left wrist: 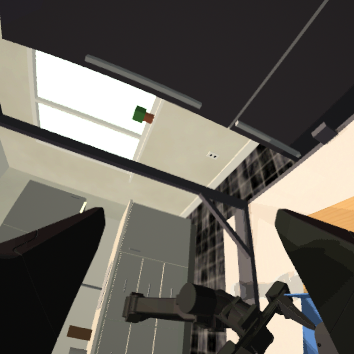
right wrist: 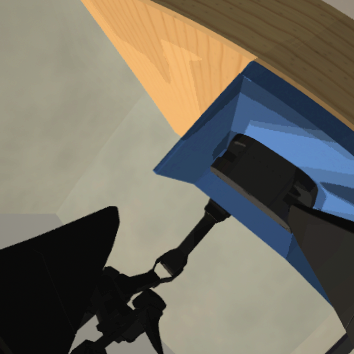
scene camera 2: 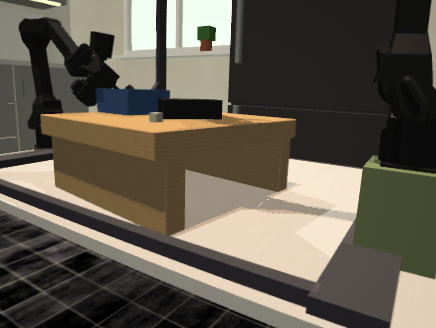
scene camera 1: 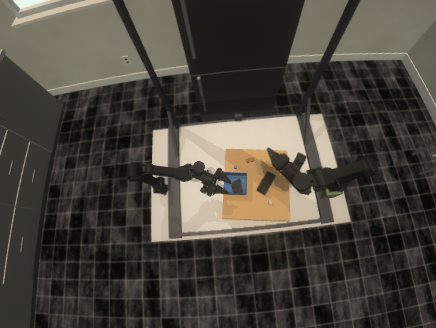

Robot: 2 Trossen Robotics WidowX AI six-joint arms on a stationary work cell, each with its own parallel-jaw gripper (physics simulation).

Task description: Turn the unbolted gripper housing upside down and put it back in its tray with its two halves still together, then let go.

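Pixels of known places: left gripper, fingertip midpoint: (left wrist: 191,216) (scene camera 1: 270,151); right gripper, fingertip midpoint: (left wrist: 301,351) (right wrist: 203,213) (scene camera 2: 113,86) (scene camera 1: 229,188); left arm's base at its link origin: (scene camera 2: 408,165) (scene camera 1: 333,186); right arm's base at its link origin: (scene camera 2: 46,146) (scene camera 1: 161,188).
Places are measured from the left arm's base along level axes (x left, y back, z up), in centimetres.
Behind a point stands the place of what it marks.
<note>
The black gripper housing (scene camera 1: 237,186) @(y -55.1, x -4.3, z 6.5 cm) (right wrist: 260,180) @(y -58.1, x -4.4, z 5.6 cm) lies inside the blue tray (scene camera 1: 246,189) @(y -50.6, x -2.2, z 6.3 cm) (scene camera 2: 145,102) @(y -50.4, x -4.0, z 5.7 cm) (left wrist: 309,312) @(y -60.2, x -9.3, z 3.8 cm) (right wrist: 185,154) @(y -61.7, x -1.4, z 7.2 cm). Its ends are notched. I cannot tell which face is up or make out a seam between its halves. My right gripper (scene camera 1: 228,188) @(y -59.3, x -3.2, z 8.9 cm) (scene camera 2: 142,88) is open and empty at the tray's left side in scene camera 1; one finger overlaps the housing's edge in the right wrist view, and contact is unclear. My left gripper (scene camera 1: 270,151) @(y -41.9, x -10.4, z 36.9 cm) (left wrist: 191,216) @(y -41.9, x -10.4, z 36.9 cm) is open and empty, away from the tray, above the wooden bench's top right corner in scene camera 1.
A black block (scene camera 1: 266,183) @(y -39.6, x -4.3, z 6.7 cm) (scene camera 2: 190,109) @(y -37.6, x -2.9, z 4.9 cm) lies beside the tray on the wooden bench (scene camera 1: 255,210) @(y -46.9, x 8.9, z 3.1 cm) (scene camera 2: 105,150) @(y -44.0, x 12.2, z -1.7 cm). A small grey cube (scene camera 1: 270,202) @(y -38.6, x 5.7, z 4.5 cm) (scene camera 2: 156,117) @(y -37.9, x 6.4, z 3.9 cm), another small grey piece (scene camera 1: 235,167) @(y -55.0, x -15.4, z 5.3 cm) and an orange-brown piece (scene camera 1: 250,160) @(y -46.0, x -19.1, z 3.8 cm) lie there too. A green block (scene camera 2: 395,220) @(y -0.4, x 5.0, z -6.1 cm) stands below the left arm.
</note>
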